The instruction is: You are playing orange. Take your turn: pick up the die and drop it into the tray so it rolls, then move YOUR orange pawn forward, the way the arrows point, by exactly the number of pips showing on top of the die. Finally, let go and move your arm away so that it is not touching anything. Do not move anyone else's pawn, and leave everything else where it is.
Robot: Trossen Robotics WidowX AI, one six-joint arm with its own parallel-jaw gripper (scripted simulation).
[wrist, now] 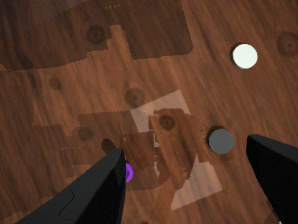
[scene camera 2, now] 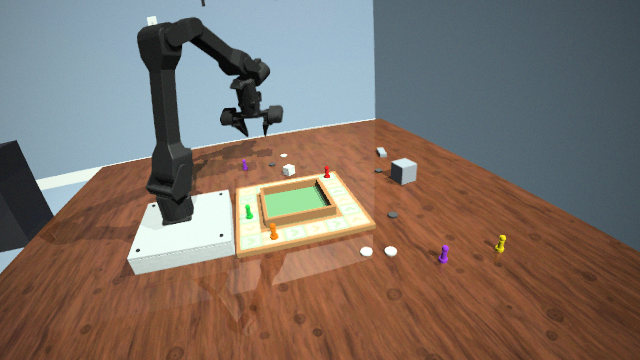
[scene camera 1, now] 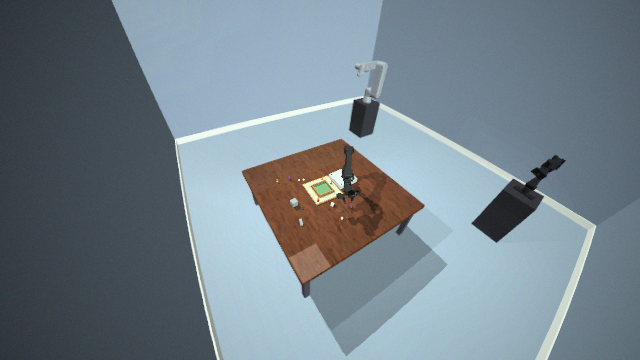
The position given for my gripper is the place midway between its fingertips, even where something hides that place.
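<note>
Tray floor [scene camera 2: 282,203] visible. My gripper [scene camera 2: 256,136] open, holding nothing. Wrist view, same gripper [wrist: 186,150].
</note>
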